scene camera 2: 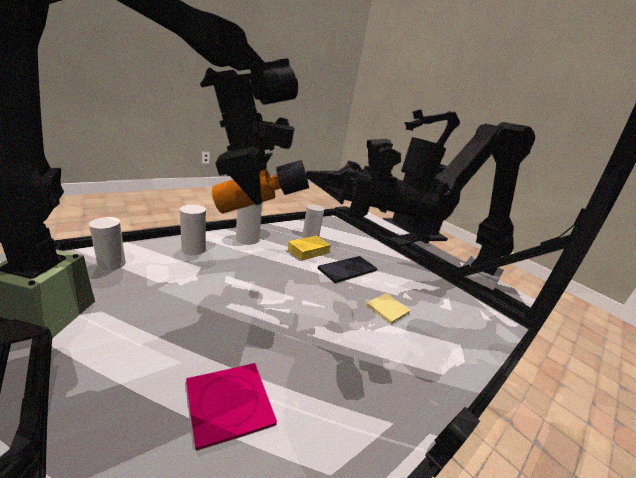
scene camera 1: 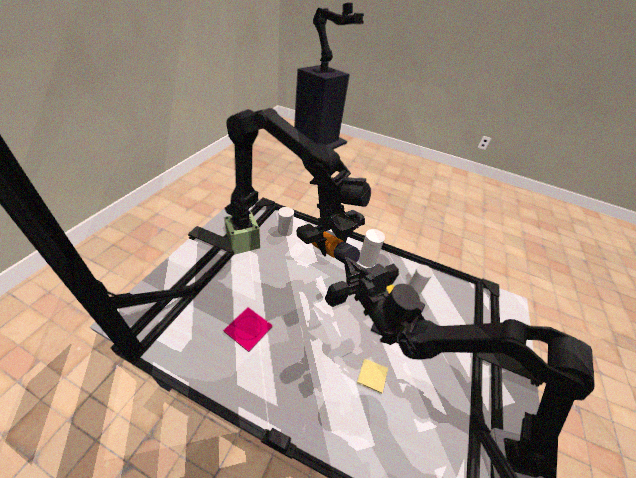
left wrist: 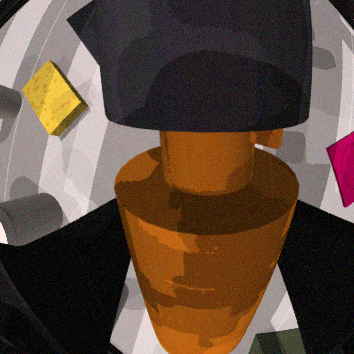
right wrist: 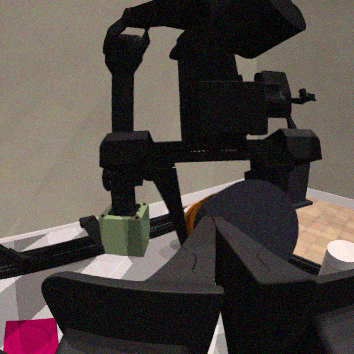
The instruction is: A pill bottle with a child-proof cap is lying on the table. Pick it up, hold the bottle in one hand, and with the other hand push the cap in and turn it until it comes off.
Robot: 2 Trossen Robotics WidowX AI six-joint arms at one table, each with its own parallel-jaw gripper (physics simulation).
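Observation:
An orange pill bottle (scene camera 1: 330, 243) (scene camera 2: 231, 196) (left wrist: 207, 239) with a dark round cap (scene camera 1: 347, 251) (scene camera 2: 292, 176) (left wrist: 207, 70) (right wrist: 253, 214) is held on its side, well above the table. My left gripper (scene camera 1: 326, 236) (scene camera 2: 245, 192) reaches down from above and is shut on the bottle's body. My right gripper (scene camera 1: 350, 266) (scene camera 2: 313, 176) (right wrist: 210, 225) is shut with nothing between its fingers. Its joined tips point at the flat face of the cap and look to be touching it. In the right wrist view only a sliver of the orange bottle (right wrist: 191, 214) shows behind the cap.
Several white cylinders (scene camera 1: 286, 220) (scene camera 1: 371, 247) (scene camera 2: 193, 228) (scene camera 2: 313, 218) stand along the far edge. On the table lie a yellow sponge (scene camera 2: 308, 247) (left wrist: 53, 96), a black pad (scene camera 2: 346, 267), a pale yellow pad (scene camera 1: 373, 375) (scene camera 2: 388, 306) and a magenta pad (scene camera 1: 248, 328) (scene camera 2: 228, 403). The left arm stands on a green base (scene camera 1: 242, 234).

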